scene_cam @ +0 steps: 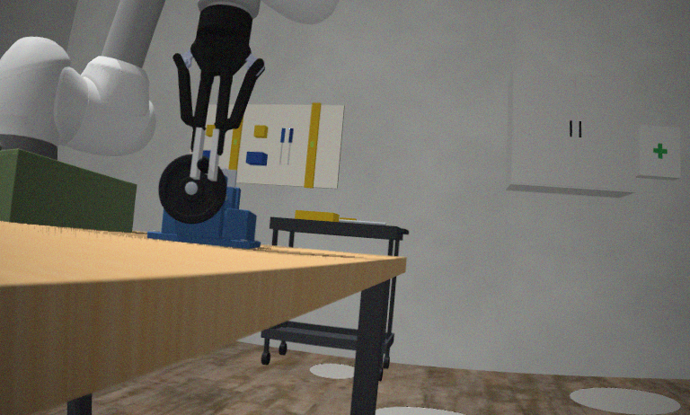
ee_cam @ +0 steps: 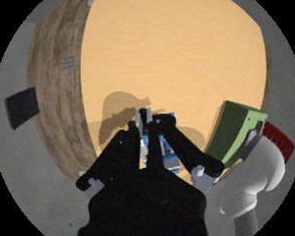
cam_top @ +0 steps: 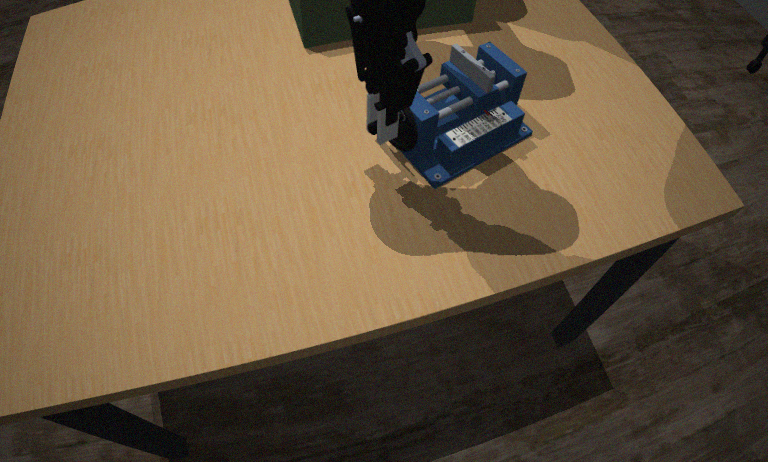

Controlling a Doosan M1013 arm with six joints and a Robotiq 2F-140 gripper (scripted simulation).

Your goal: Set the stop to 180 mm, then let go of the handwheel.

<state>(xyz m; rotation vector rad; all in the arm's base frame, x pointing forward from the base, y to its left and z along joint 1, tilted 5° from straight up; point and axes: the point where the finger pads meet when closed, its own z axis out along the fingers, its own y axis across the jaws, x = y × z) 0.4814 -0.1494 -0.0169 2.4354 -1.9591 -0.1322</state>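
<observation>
Now: the handwheel 20 mm to the left of my hand, 20 mm below it and 10 mm behind it. Round my hand: stop plate (160 mm to the left, 50 mm behind, 30 mm below).
</observation>
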